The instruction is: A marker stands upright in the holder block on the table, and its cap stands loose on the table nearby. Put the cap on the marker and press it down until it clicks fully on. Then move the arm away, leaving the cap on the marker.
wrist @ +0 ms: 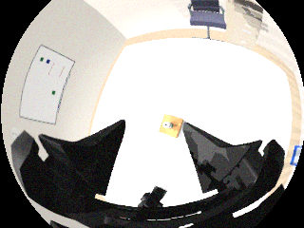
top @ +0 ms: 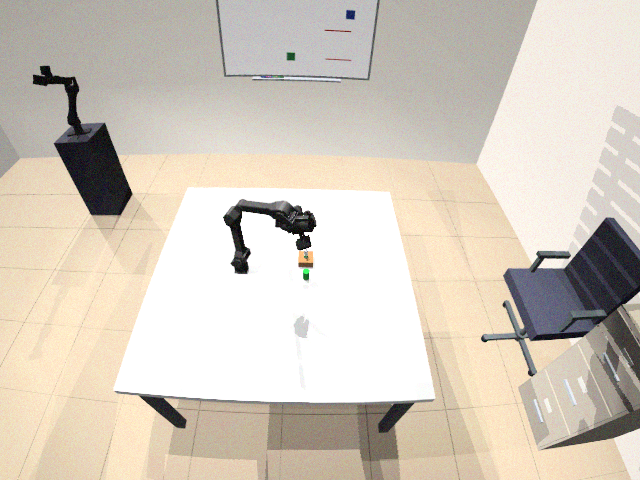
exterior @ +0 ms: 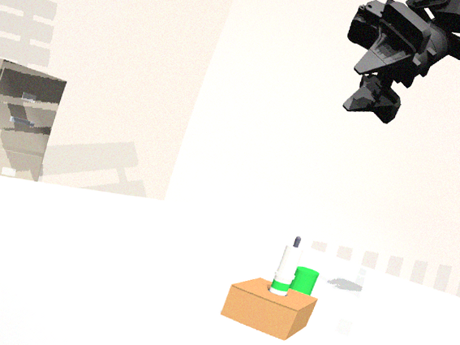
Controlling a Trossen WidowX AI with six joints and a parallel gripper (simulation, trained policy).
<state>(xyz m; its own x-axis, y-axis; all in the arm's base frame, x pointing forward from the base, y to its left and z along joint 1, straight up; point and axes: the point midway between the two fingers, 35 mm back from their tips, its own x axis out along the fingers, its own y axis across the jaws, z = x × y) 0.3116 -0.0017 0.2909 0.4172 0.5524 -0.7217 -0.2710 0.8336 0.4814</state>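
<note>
My gripper tip is now 60 mm to the left of the green cap and 240 mm above it. Also, from my gripper tip: white marker: 40 mm to the left, 190 mm below; then orange holder block: 40 mm to the left, 250 mm below.
</note>
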